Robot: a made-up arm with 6 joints.
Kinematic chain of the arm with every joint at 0, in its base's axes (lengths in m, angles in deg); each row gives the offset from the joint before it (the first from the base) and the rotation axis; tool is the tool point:
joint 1: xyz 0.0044 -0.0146 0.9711 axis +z
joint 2: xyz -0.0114 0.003 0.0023 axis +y
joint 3: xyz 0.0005 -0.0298 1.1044 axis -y
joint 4: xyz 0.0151 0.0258 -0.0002 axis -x
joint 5: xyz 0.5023 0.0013 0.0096 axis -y
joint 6: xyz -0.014 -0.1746 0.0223 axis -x
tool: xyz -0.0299 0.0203 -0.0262
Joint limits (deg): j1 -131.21..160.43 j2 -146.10..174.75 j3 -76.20..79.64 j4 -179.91..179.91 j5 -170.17..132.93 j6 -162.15..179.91
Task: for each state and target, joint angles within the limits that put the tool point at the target. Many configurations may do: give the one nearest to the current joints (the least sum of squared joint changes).
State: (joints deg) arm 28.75 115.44 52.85 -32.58 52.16 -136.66
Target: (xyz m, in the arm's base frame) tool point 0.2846 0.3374 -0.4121
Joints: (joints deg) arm 67.54 148.58 56.47 -43.79 57.26 -134.24
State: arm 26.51 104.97 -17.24 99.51 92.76 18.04
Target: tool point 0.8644 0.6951 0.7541
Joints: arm 39.65 72.67 -27.20 101.43 91.68 16.93
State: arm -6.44 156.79 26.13 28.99 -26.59 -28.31
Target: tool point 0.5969 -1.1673 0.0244
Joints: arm -59.10 122.83 65.88 36.30 -47.25 -40.00
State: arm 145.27 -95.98 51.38 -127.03 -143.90 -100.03
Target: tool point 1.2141 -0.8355 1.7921
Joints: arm 149.52 -69.04 77.10 -128.07 -142.02 -103.04
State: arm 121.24 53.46 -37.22 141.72 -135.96 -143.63
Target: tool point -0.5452 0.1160 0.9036
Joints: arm 148.97 81.99 -76.20 173.76 -125.23 -139.92
